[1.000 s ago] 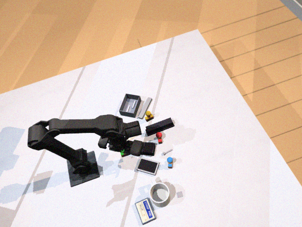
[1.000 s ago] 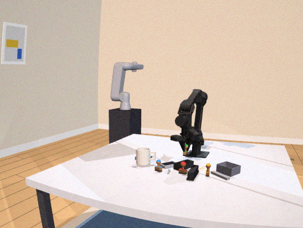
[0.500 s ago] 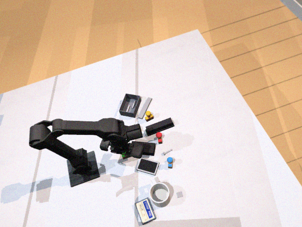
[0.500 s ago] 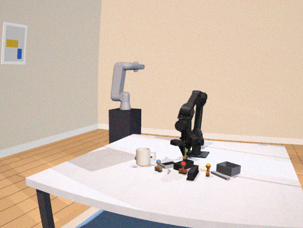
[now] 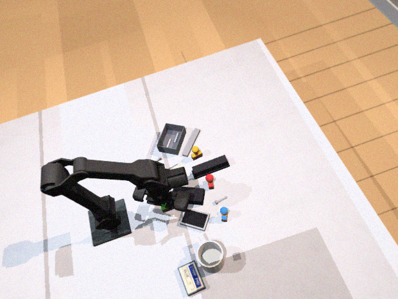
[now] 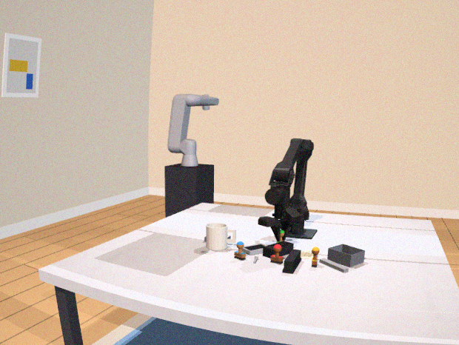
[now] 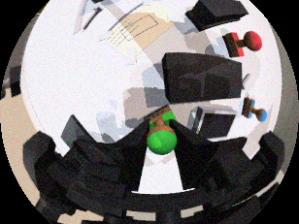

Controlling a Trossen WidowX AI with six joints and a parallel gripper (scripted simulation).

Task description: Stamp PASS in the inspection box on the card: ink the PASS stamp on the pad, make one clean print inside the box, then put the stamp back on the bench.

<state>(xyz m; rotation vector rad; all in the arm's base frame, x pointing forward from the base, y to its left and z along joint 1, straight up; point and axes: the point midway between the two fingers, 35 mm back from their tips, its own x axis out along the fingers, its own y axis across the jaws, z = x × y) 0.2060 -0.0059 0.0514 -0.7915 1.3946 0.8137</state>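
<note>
Now: gripper tip right at the green-knobbed stamp. Also, from my gripper tip: black block: 8 cm ahead, 2 cm to the left, 1 cm below; beige card: 5 cm ahead, 13 cm to the left, 3 cm below; dark ink pad: 8 cm ahead, 7 cm to the right, 2 cm below.
</note>
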